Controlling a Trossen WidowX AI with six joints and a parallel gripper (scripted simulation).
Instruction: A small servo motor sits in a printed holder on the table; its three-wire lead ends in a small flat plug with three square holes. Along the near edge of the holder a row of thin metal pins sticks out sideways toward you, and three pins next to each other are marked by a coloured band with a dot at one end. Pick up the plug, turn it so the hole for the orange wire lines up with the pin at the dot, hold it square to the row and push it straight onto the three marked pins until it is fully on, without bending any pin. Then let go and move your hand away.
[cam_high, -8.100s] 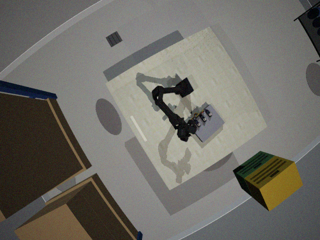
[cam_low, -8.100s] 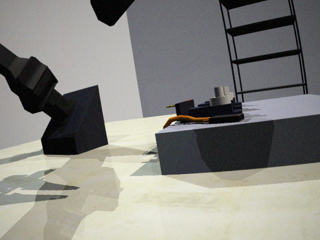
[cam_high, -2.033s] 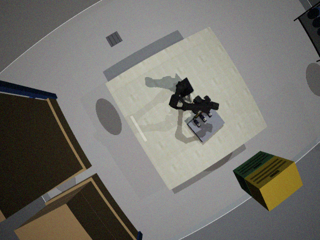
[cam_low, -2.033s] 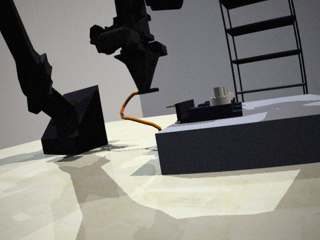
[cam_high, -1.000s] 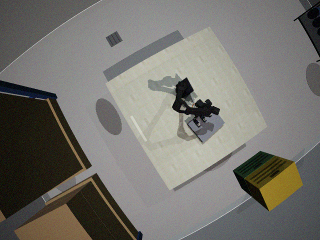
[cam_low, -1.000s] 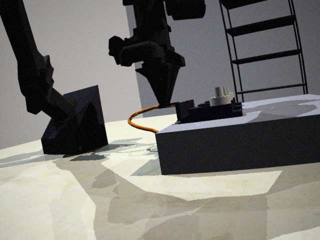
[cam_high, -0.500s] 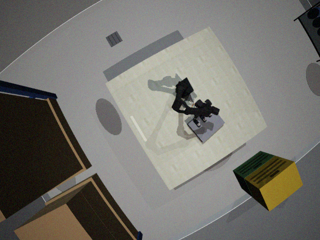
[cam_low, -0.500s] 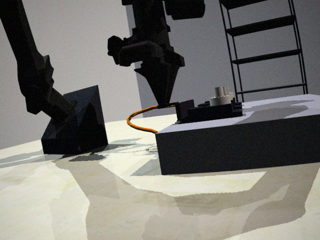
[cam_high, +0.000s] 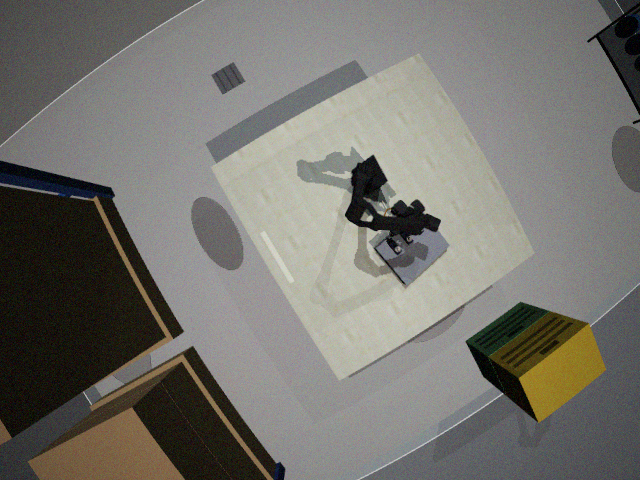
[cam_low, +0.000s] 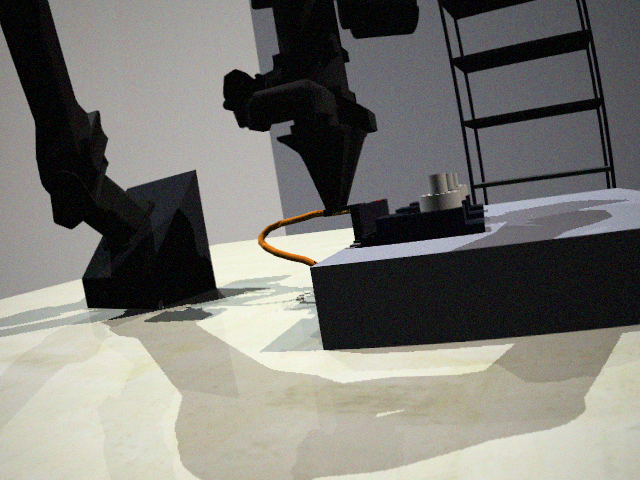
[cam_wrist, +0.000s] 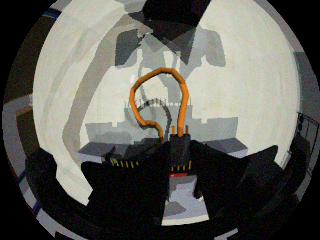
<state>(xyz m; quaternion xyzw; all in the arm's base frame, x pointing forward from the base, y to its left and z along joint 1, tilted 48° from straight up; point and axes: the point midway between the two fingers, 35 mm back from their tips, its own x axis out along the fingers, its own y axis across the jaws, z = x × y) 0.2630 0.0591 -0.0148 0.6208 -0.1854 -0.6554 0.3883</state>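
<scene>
Now: gripper tip 40 mm short of the red marked band and 10 mm to the right of it. Round my gripper tip: dark header (40 mm ahead, 10 mm to the right, 10 mm below); grey holder block (200 mm ahead, 30 mm to the left, 50 mm below).
</scene>
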